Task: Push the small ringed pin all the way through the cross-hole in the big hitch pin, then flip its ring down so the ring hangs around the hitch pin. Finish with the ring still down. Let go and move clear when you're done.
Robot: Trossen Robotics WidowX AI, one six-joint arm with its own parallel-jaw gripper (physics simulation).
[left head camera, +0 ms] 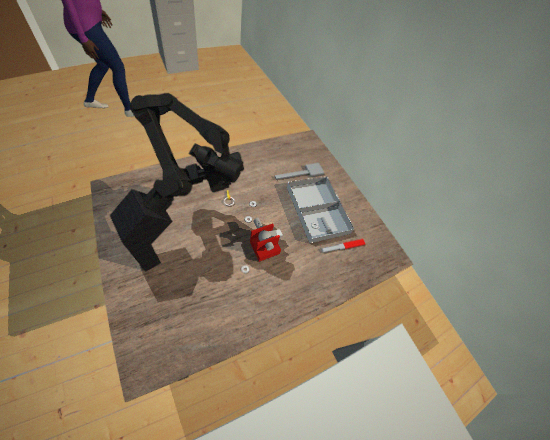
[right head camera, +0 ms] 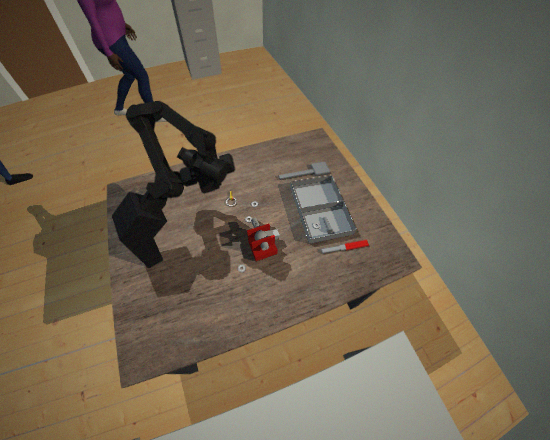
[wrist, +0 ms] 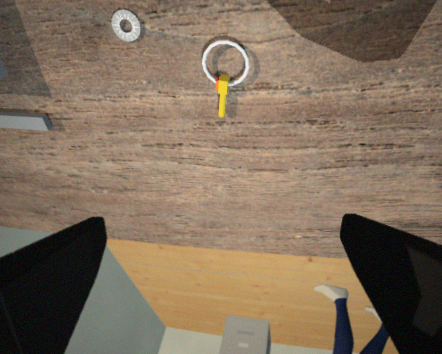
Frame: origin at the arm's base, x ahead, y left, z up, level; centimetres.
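Where they show: gripper, fingertip midpoint: (wrist: pixel 226 227); arm's base at its link origin: (left head camera: pixel 152 205) (right head camera: pixel 148 206).
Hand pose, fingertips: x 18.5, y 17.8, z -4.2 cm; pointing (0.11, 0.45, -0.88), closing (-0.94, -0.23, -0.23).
Note:
Each offset is from my fingertips to the top centre of the thing. "spot": to the spot under its first point.
The small ringed pin @(dz -20.2, dx +2.6, dy +5.5 cm) (left head camera: pixel 228 195) (right head camera: pixel 231 196) (wrist: pixel 222 95) is yellow and lies on the table, away from the hitch pin. Its pale ring @(spot: dz -20.8, dx +5.0, dy +4.2 cm) (wrist: pixel 204 62) lies at one end of it. The big grey hitch pin (left head camera: pixel 267 235) (right head camera: pixel 261 235) sits in a red bracket @(spot: dz -18.5, dx +20.5, dy -21.7 cm) (left head camera: pixel 270 254) (right head camera: pixel 266 254); its cross-hole cannot be made out. My gripper (wrist: pixel 226 227) is open and empty, raised above the table. In the wrist view its fingers are wide apart, and the ringed pin shows above the gap between them. In the head views the fingertips are hard to tell from the dark arm.
Loose washers (left head camera: pixel 253 204) (right head camera: pixel 242 268) (wrist: pixel 126 25) lie around the bracket and ringed pin. A grey two-part tray @(dz -17.4, dx +42.6, dy +2.5 cm) (left head camera: pixel 307 231) (right head camera: pixel 310 232) stands to the right, with a grey mallet-like tool @(dz -20.0, dx +35.2, dy +23.8 cm) (left head camera: pixel 314 170) (right head camera: pixel 320 169) behind it and a red-handled tool @(dz -20.5, dx +51.9, dy -15.6 cm) (left head camera: pixel 354 244) (right head camera: pixel 356 245) in front.

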